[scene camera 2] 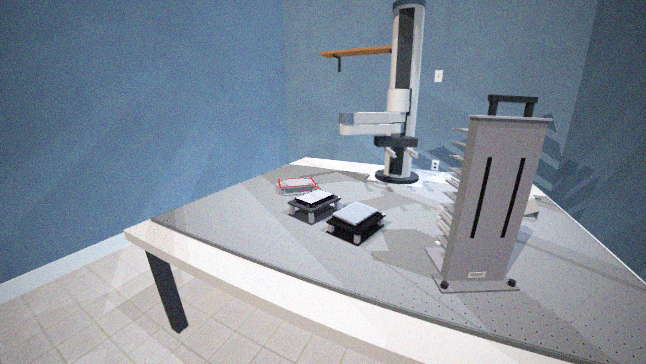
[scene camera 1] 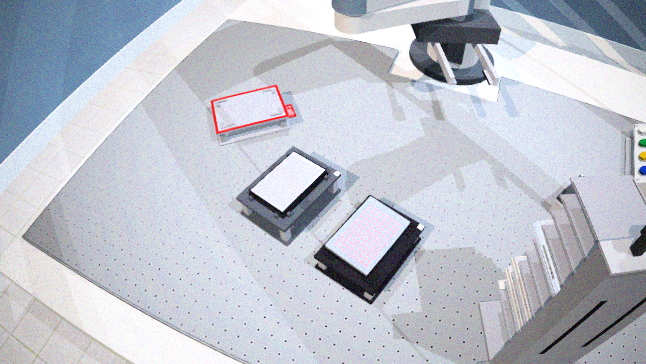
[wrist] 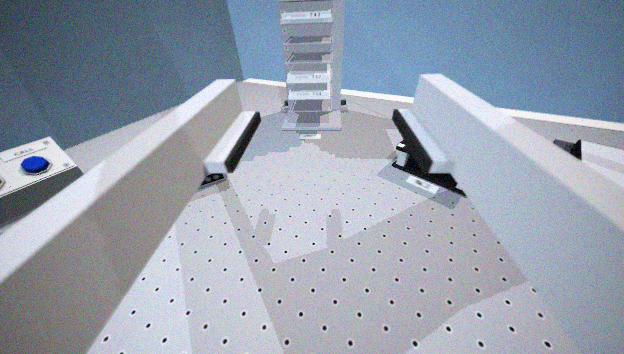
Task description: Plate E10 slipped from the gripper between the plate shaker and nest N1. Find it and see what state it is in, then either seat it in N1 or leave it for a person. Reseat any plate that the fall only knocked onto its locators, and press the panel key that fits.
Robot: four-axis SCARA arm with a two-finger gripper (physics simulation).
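Seen in the pictures: gripper, fingertip midpoint: (scene camera 2: 405,155) (scene camera 1: 474,81) (wrist: 325,98); arm's base, origin of the base link: (scene camera 2: 396,177) (scene camera 1: 451,59).
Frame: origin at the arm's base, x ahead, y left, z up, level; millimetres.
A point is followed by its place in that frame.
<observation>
My gripper (scene camera 1: 472,81) {x 384, y 78, z 209 mm} (scene camera 2: 405,156) {x 384, y 78, z 209 mm} (wrist: 325,98) {x 384, y 78, z 209 mm} is empty, its fingers wide apart, beside the arm's column, away from the plates. A white plate (scene camera 1: 289,181) {x 640, y -195, z 80 mm} (scene camera 2: 315,196) {x 643, y -194, z 80 mm} lies on the dark grey stand (scene camera 1: 262,209) {x 707, y -218, z 66 mm} (scene camera 2: 302,205) {x 702, y -206, z 70 mm}. A pinkish-white plate (scene camera 1: 369,235) {x 693, y -23, z 75 mm} (scene camera 2: 355,213) {x 703, y -21, z 74 mm} lies on the black stand (scene camera 1: 345,272) {x 764, y -38, z 56 mm} (scene camera 2: 345,230) {x 775, y -26, z 50 mm} (wrist: 450,186) {x 605, y -32, z 18 mm}. Both look about level; whether they sit fully inside their locators cannot be told. A low stand (scene camera 1: 252,124) {x 504, y -354, z 52 mm} with a red border has no clearly visible plate on it. E10 cannot be identified; no plate label on these stands is readable.
A tall grey rack (scene camera 1: 575,300) {x 843, y 247, z 308 mm} (scene camera 2: 500,200) {x 817, y 321, z 221 mm} (wrist: 337,60) {x 817, y 248, z 139 mm} holds several plates on the side opposite the red-bordered stand. The key panel (scene camera 1: 641,175) {x 334, y 513, z 74 mm} has green, yellow and blue keys; its blue key (wrist: 35,164) {x 323, y 513, z 80 mm} shows at the left in the wrist view.
</observation>
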